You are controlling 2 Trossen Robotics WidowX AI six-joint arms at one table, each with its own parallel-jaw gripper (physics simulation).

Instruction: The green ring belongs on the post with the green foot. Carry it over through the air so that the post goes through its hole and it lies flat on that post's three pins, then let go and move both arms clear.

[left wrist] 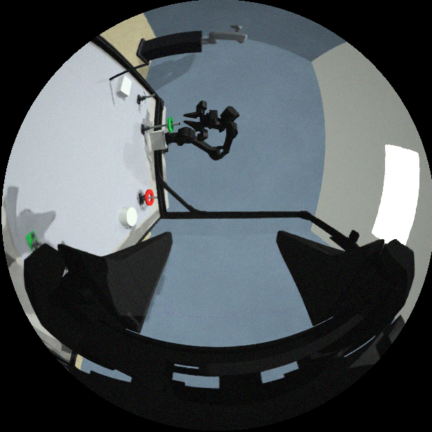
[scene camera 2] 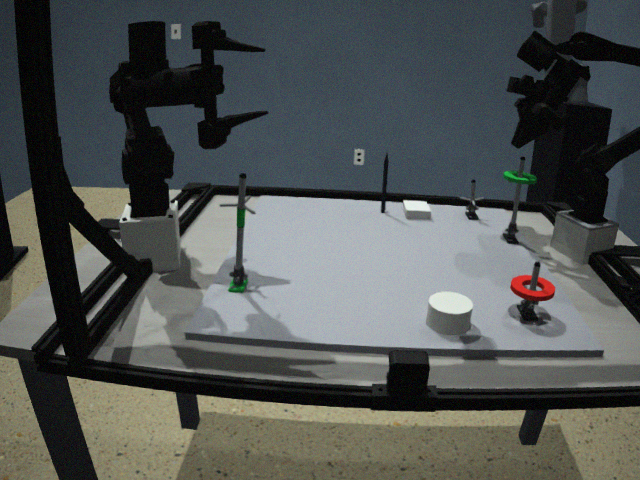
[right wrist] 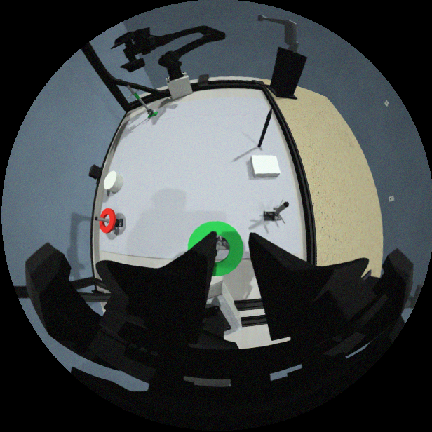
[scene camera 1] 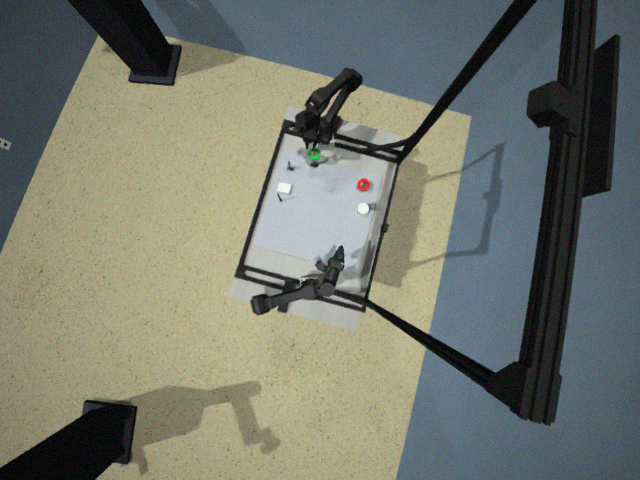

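Pixels of known places: left gripper, between the fingertips: [scene camera 2: 266,81] [scene camera 1: 341,246]; right gripper, between the fingertips: [scene camera 2: 514,146] [scene camera 1: 309,149]; left arm's base, origin of its link: [scene camera 2: 149,210]; right arm's base, origin of its link: [scene camera 2: 588,217].
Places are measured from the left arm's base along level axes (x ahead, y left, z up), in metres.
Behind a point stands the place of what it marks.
Observation:
The green ring [scene camera 1: 314,159] {z 0.054, x 0.684, y -0.041 m} [scene camera 2: 509,176] {z 0.056, x 0.686, y -0.048 m} [left wrist: 170,120] [right wrist: 237,247] lies flat high on a grey post [scene camera 2: 516,206] {z -0.010, x 0.716, y -0.044 m} with a dark foot, the post's tip showing above it. The post with the green foot [scene camera 2: 240,242] {z -0.003, x 0.153, y -0.164 m} stands at the left in scene camera 2; its green foot [left wrist: 32,240] [right wrist: 153,114] shows in both wrist views. My right gripper [scene camera 1: 310,147] {z 0.111, x 0.709, y -0.017 m} [left wrist: 183,117] [right wrist: 232,236] is partly open and empty, a little above the ring; one fingertip overlaps the ring in the right wrist view. My left gripper [scene camera 2: 266,81] {z 0.237, x 0.195, y -0.147 m} [left wrist: 225,237] is wide open, empty, high near the green-footed post.
A red ring [scene camera 1: 359,184] {z -0.034, x 0.574, y -0.298 m} [scene camera 2: 532,297] {z -0.038, x 0.554, y -0.353 m} sits on a short post, beside a white cylinder [scene camera 1: 363,208] {z -0.050, x 0.435, y -0.318 m} [scene camera 2: 449,315] {z -0.053, x 0.420, y -0.347 m} [right wrist: 113,181]. A white block [scene camera 1: 284,188] {z -0.065, x 0.566, y 0.136 m} [scene camera 2: 416,209] {z -0.065, x 0.559, y 0.112 m} [right wrist: 265,166], a thin black spike [scene camera 2: 384,186] {z -0.023, x 0.495, y 0.154 m} and a short bare post [scene camera 2: 473,191] {z -0.022, x 0.692, y 0.098 m} stand toward the far edge in scene camera 2.

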